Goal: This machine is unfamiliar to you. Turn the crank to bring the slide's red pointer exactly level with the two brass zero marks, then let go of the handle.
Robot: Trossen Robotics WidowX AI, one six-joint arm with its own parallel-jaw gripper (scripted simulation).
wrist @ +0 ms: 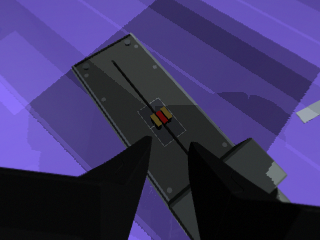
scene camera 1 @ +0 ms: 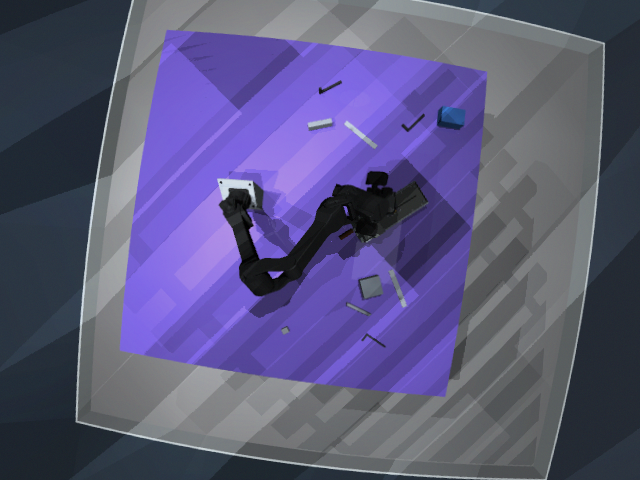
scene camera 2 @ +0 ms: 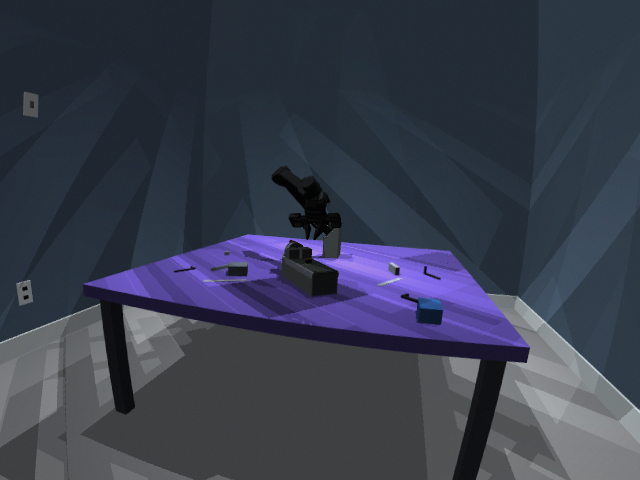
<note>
I see my gripper point(scene camera 2: 310, 239) and a machine point(scene camera 2: 315, 278).
My gripper is seen too in the wrist view point(wrist: 170, 145) and in scene camera 1 point(scene camera 1: 385, 208). The machine also shows in the wrist view point(wrist: 128, 85) and in scene camera 1 point(scene camera 1: 409, 199).
</note>
